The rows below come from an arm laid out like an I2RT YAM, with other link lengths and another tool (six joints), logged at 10 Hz.
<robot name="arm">
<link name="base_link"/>
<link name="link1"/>
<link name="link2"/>
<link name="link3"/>
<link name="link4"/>
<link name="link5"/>
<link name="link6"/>
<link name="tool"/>
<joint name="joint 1" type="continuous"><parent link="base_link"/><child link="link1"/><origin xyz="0 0 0.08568" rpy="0 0 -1.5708"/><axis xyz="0 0 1"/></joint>
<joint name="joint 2" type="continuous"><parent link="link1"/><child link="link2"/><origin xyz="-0.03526 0.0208 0.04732" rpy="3.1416 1.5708 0"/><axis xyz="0 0 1"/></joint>
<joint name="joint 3" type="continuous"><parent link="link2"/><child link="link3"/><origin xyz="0 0.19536 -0.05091" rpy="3.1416 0 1.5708"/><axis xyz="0 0 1"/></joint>
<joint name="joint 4" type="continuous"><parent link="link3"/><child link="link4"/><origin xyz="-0.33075 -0.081 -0.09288" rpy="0 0 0"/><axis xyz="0 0 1"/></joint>
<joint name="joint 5" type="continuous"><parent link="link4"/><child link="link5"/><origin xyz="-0.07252 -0.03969 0.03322" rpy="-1.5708 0 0"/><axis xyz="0 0 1"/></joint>
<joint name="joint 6" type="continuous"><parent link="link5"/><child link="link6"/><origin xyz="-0.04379 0 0.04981" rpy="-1.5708 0 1.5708"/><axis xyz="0 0 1"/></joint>
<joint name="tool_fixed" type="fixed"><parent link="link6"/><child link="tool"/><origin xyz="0.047 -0.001 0.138" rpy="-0.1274 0 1.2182"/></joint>
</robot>
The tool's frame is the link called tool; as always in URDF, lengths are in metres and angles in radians. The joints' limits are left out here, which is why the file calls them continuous.
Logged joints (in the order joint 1, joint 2, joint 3, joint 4, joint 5, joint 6), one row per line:
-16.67 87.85 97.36 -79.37 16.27 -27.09
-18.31 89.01 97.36 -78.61 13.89 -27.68
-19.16 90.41 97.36 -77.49 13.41 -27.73
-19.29 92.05 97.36 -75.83 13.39 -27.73
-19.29 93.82 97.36 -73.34 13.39 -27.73
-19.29 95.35 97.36 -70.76 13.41 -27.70
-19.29 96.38 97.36 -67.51 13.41 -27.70
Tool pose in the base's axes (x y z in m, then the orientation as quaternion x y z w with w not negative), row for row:
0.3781 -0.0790 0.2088 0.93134 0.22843 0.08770 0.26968
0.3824 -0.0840 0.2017 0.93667 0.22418 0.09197 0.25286
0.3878 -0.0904 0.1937 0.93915 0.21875 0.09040 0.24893
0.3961 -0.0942 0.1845 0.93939 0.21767 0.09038 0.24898
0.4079 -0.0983 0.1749 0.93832 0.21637 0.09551 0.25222
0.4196 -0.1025 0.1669 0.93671 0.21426 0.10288 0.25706
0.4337 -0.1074 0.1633 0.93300 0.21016 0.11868 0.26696
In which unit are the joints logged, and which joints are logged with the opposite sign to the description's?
The joints are logged in degrees. Opposite sign: none.
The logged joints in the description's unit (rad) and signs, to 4 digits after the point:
-0.2909 1.5333 1.6993 -1.3853 0.2840 -0.4728
-0.3196 1.5535 1.6993 -1.3720 0.2424 -0.4831
-0.3344 1.5780 1.6993 -1.3525 0.2340 -0.4840
-0.3367 1.6066 1.6993 -1.3235 0.2337 -0.4840
-0.3367 1.6375 1.6993 -1.2800 0.2337 -0.4840
-0.3367 1.6642 1.6993 -1.2350 0.2340 -0.4835
-0.3367 1.6821 1.6993 -1.1783 0.2340 -0.4835

